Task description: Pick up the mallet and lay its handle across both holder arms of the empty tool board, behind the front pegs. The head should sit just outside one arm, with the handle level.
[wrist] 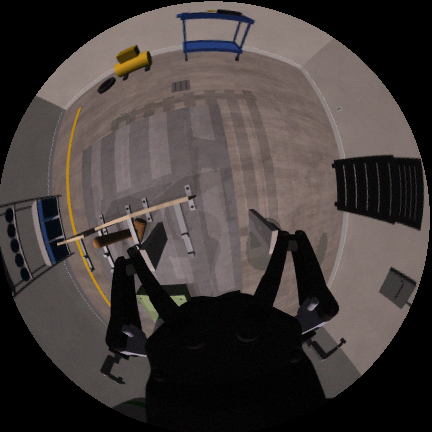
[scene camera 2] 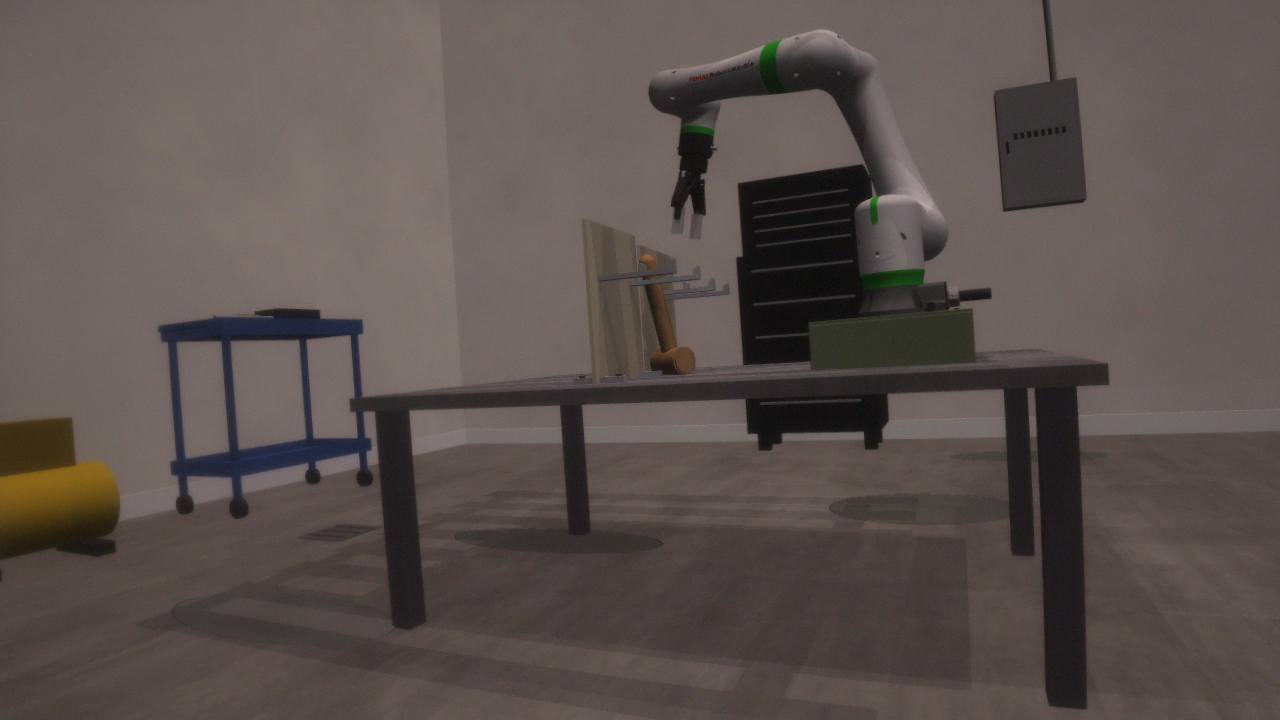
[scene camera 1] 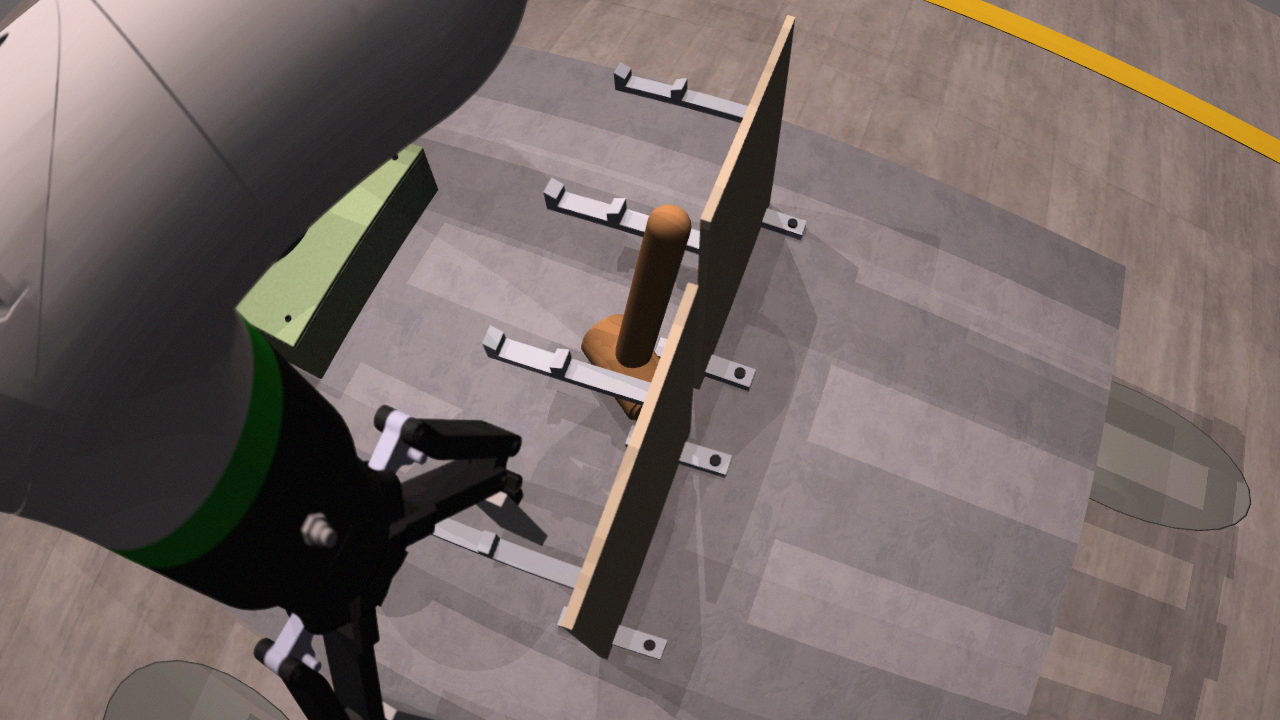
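Seen in the pictures: gripper, fingertip midpoint: [wrist: 206, 224] [scene camera 2: 686, 236] [scene camera 1: 475, 626]; arm's base, origin of the base link: [scene camera 2: 895, 316].
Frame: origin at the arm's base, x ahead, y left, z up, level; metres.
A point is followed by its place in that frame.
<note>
The orange-brown mallet [scene camera 1: 651, 295] {x 0.516, y 0.039, z 0.091 m} [scene camera 2: 660, 313] {x 0.497, y 0.066, z 0.045 m} [wrist: 112, 238] {x 0.511, y 0.042, z 0.108 m} stands head down, its handle leaning steeply up close to two upright tool boards. One board [scene camera 1: 747, 170] {x 0.558, y 0.157, z 0.160 m} [scene camera 2: 613, 304] {x 0.548, y 0.198, z 0.066 m} has two empty holder arms [scene camera 1: 644, 86] {x 0.413, y 0.251, z 0.121 m} [scene camera 1: 586, 205] {x 0.429, y 0.087, z 0.121 m} with pegs. The other board [scene camera 1: 648, 510] {x 0.587, y -0.128, z 0.032 m} [wrist: 160, 206] {x 0.590, y -0.210, z 0.216 m} has two more arms [scene camera 1: 528, 353] {x 0.446, y -0.061, z 0.106 m} [scene camera 1: 537, 565] {x 0.536, y -0.223, z 0.106 m}, also bare. The mallet head [scene camera 1: 606, 344] {x 0.466, y 0.030, z -0.035 m} [scene camera 2: 677, 360] {x 0.461, y 0.073, z -0.062 m} [wrist: 141, 227] {x 0.504, y -0.008, z -0.043 m} rests on the table, partly hidden by an arm in scene camera 1. My gripper [scene camera 2: 686, 228] {x 0.556, y -0.292, z 0.271 m} [wrist: 206, 224] {x 0.556, y -0.292, z 0.271 m} is open and empty, pointing down above and to the robot's side of the boards.
The green robot base block [scene camera 1: 331, 241] {x 0.116, y 0.007, z -0.002 m} [scene camera 2: 890, 340] {x -0.002, y 0.167, z -0.047 m} [wrist: 170, 300] sits on the table [scene camera 2: 733, 385] {x 0.218, y 0.451, z -0.102 m}, across from the boards. Board feet [scene camera 1: 733, 371] {x 0.592, y 0.075, z -0.083 m} stick out behind the boards. A blue cart [scene camera 2: 259, 329] [wrist: 215, 19] and a black cabinet [scene camera 2: 787, 197] [wrist: 375, 190] stand beyond the table.
</note>
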